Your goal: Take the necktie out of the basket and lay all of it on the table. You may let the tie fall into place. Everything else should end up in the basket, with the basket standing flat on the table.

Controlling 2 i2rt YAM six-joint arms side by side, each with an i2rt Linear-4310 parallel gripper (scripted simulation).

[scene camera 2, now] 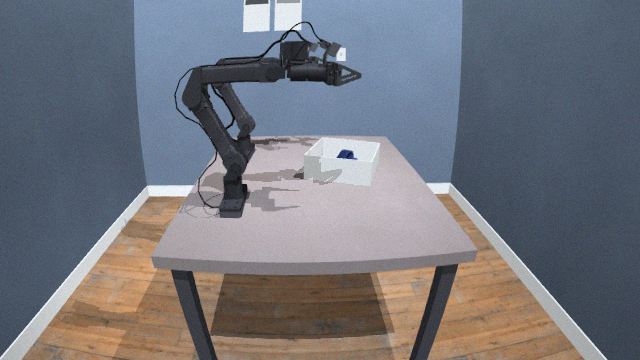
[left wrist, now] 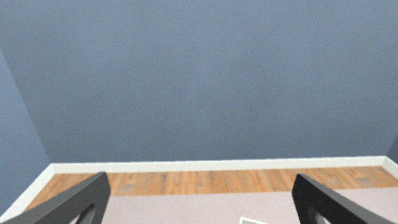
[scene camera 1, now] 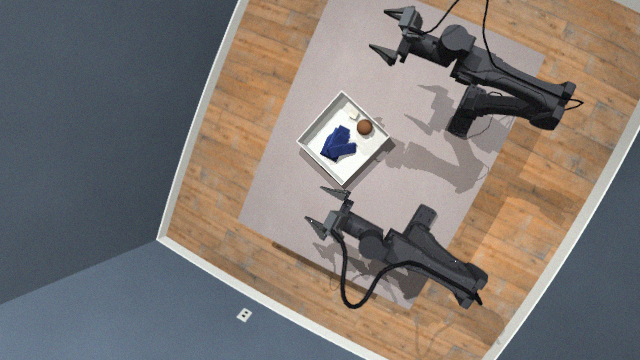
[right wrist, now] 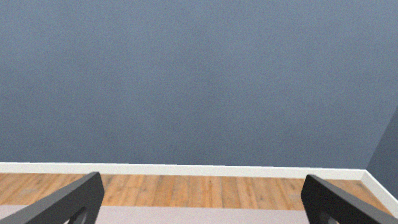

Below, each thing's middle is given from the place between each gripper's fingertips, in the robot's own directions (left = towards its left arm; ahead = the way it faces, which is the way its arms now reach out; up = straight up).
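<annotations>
My left hand (scene camera 1: 312,202) is 190 mm to the left of the white basket (scene camera 1: 312,140), 40 mm short of it and 400 mm above it.
As for my right gripper (scene camera 1: 376,28), it's 300 mm to the right of the basket, 30 mm short of it, and it sits 400 mm above it.
</annotations>
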